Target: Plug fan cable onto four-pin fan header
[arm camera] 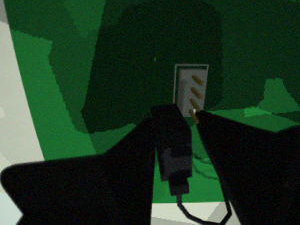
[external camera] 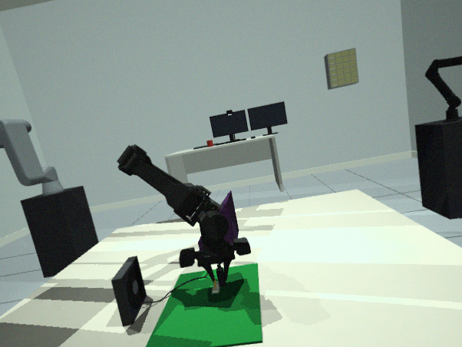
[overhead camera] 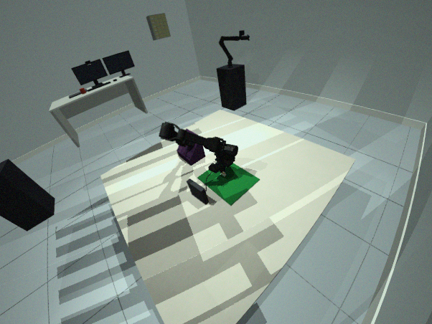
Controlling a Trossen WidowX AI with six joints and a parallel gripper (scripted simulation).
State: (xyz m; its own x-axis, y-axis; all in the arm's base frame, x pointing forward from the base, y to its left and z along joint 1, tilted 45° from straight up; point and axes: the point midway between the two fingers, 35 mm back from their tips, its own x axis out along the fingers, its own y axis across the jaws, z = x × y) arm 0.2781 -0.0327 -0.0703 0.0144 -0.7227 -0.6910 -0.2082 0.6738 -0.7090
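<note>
The black fan plug is 10 mm behind my gripper tip and 10 mm above it. The rest, counted from my gripper tip: green board (60 mm ahead, 20 mm to the right, 30 mm below); then black fan (50 mm ahead, 210 mm to the right, 40 mm above); then pale header (20 mm ahead, 10 mm to the right, 20 mm below).
</note>
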